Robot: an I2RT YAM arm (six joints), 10 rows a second.
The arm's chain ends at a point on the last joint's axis. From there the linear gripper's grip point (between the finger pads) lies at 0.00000 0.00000 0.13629 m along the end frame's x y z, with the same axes.
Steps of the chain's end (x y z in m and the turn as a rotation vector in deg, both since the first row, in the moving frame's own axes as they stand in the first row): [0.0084 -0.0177 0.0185 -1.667 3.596 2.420]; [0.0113 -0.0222 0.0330 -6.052 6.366 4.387]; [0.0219 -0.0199 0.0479 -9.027 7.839 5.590]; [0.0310 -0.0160 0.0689 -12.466 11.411 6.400]
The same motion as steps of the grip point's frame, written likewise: [0.0169 -0.0136 0.0182 -1.667 3.596 2.420]; [0.0258 -0.0073 0.0314 -6.052 6.366 4.387]; [0.0393 0.0023 0.0449 -9.027 7.839 5.590]; [0.0561 0.0147 0.0630 -12.466 11.411 6.400]
